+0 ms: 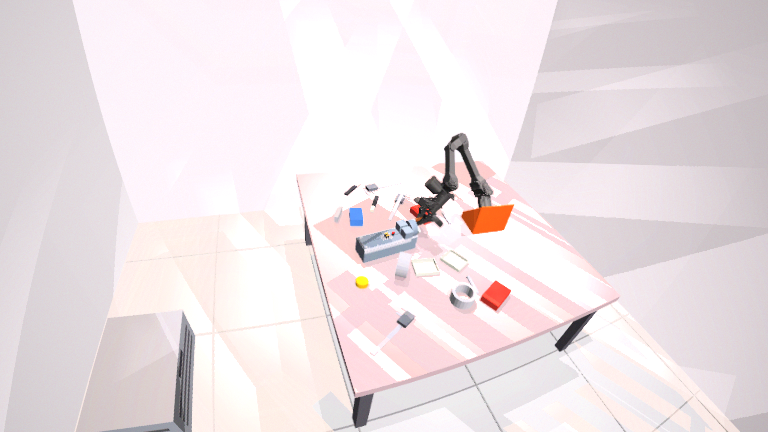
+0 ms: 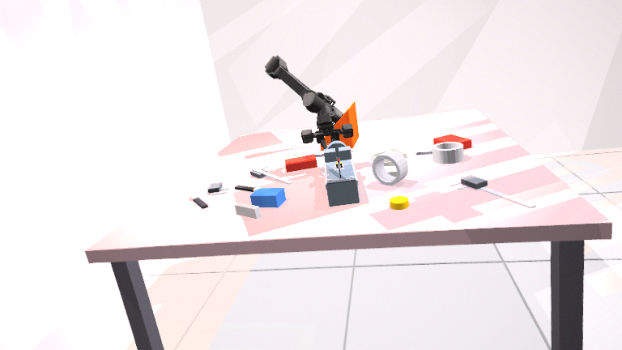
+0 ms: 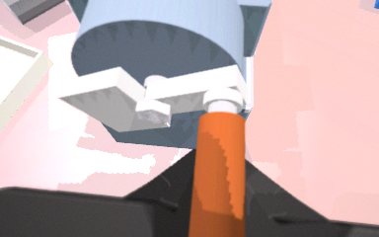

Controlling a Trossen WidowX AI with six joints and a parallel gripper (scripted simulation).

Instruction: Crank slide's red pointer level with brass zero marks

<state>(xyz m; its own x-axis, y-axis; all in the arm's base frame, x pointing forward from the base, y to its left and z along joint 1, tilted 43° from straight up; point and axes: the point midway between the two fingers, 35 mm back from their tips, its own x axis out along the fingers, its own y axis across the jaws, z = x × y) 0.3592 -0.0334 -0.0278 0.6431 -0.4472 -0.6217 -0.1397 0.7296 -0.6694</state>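
Now: the red pointer 13 cm ahead of my gripper tip, 5 cm to the left of it and 1 cm above it. Round my gripper tip: orange handle (2 cm behind, 3 cm above); then yellow disc (32 cm ahead, 22 cm to the left, 7 cm below); then blue block (23 cm ahead, 17 cm to the right, 5 cm below).
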